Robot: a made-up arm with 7 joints.
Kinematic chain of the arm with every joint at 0, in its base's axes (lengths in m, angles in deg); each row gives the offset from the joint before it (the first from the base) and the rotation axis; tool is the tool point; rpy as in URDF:
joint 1: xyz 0 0 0.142 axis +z
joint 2: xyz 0 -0.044 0.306 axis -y
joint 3: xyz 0 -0.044 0.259 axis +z
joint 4: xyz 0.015 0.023 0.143 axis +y
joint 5: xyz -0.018 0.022 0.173 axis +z
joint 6: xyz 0 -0.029 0.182 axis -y
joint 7: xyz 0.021 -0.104 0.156 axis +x
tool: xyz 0 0 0 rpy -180 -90 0
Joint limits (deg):
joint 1: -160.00..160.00
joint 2: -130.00..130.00
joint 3: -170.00..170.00
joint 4: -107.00..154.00
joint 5: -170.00..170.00
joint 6: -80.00..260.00
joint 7: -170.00..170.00
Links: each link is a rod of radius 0.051 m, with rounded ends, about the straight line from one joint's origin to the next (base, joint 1, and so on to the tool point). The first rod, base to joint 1, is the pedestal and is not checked.
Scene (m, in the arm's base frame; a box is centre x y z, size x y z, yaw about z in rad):
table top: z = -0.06
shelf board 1: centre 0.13 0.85 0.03 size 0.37 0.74 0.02 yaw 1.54
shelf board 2: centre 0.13 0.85 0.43 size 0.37 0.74 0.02 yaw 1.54
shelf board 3: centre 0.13 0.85 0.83 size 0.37 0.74 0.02 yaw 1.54
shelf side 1: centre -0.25 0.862 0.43 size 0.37 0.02 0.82 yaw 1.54
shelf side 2: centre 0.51 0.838 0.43 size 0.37 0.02 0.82 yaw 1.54
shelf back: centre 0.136 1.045 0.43 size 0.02 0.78 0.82 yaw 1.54
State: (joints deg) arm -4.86 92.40 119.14 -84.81 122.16 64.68 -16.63
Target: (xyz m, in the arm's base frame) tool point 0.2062 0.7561 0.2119
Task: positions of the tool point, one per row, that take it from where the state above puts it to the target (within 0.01 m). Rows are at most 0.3 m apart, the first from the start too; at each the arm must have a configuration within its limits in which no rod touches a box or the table.
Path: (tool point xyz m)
1: -0.7296 -0.1549 0.5715
2: -0.7217 0.0886 0.5224
3: -0.6340 0.3051 0.4713
4: -0.4855 0.4696 0.4189
5: -0.3021 0.5678 0.3659
6: -0.1119 0.5968 0.3131
7: 0.0606 0.5652 0.2614
8: 0.1980 0.4895 0.2119
9: 0.2178 0.5623 0.2290
10: 0.2273 0.6347 0.2375
11: 0.2248 0.7010 0.2326
12: 0.2062 0.7561 0.2119

